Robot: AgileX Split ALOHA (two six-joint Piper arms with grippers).
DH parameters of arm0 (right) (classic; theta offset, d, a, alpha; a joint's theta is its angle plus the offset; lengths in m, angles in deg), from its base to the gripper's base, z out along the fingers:
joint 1: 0 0.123 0 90
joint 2: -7.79 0 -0.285 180
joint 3: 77.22 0 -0.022 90
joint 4: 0 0.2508 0 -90
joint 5: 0 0 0.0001 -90
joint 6: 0 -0.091 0 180
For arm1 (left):
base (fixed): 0 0 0 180
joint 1: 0 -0.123 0 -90
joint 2: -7.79 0 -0.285 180
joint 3: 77.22 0 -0.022 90
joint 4: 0 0.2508 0 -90
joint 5: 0 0 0.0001 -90
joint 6: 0 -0.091 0 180
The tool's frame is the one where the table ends.
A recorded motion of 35 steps. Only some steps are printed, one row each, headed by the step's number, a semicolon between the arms.
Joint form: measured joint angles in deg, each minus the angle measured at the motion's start. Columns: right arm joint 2, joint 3, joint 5, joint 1, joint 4, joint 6; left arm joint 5, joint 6, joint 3, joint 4, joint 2, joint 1.
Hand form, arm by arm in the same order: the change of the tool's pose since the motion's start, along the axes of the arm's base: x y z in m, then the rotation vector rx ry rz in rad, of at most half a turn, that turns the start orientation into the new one. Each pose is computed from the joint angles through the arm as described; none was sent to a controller.
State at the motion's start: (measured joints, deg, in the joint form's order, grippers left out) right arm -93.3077 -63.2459 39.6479 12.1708 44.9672 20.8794; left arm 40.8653 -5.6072 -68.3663 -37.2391 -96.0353 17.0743
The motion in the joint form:
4: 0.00 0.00 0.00 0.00 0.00 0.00; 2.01 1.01 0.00 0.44 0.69 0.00
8: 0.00 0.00 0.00 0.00 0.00 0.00; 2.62 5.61 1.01 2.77 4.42 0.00
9: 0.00 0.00 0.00 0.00 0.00 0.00; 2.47 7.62 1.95 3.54 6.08 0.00
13: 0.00 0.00 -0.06 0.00 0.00 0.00; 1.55 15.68 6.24 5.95 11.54 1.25
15: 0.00 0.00 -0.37 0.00 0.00 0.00; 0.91 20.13 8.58 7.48 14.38 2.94
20: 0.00 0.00 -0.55 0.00 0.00 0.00; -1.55 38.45 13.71 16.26 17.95 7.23
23: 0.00 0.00 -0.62 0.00 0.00 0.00; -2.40 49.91 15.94 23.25 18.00 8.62
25: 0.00 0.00 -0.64 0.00 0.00 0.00; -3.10 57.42 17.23 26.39 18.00 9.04
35: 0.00 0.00 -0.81 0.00 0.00 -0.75; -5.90 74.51 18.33 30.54 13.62 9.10
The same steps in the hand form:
4: 0.0000 0.0000 0.0000 0.0000 0.0000 0.0000; -0.0045 0.0003 0.0030 -0.0023 0.0248 -0.0088
8: 0.0000 0.0000 0.0000 0.0000 0.0000 0.0000; -0.0164 0.0057 0.0186 -0.0079 0.0192 0.0334
9: 0.0000 0.0000 0.0000 0.0000 0.0000 0.0000; -0.0224 0.0083 0.0231 -0.0127 0.0193 0.0576
13: 0.0001 0.0000 0.0000 -0.0002 -0.0008 -0.0007; -0.0469 0.0118 0.0307 -0.0365 0.0454 0.1395
15: 0.0005 -0.0002 0.0001 -0.0009 -0.0049 -0.0041; -0.0618 0.0095 0.0331 -0.0475 0.0581 0.1673
20: 0.0008 -0.0003 0.0002 -0.0014 -0.0072 -0.0061; -0.0857 0.0065 0.0224 -0.0377 0.1347 0.3180
23: 0.0009 -0.0004 0.0002 -0.0016 -0.0082 -0.0069; -0.0905 0.0092 0.0099 -0.0021 0.1788 0.4253
25: 0.0009 -0.0004 0.0002 -0.0016 -0.0084 -0.0072; -0.0924 0.0115 0.0034 -0.0047 0.2111 0.5114
35: 0.0012 -0.0005 0.0003 0.0033 -0.0035 -0.0187; -0.0819 0.0109 -0.0212 -0.0395 0.3203 0.7422

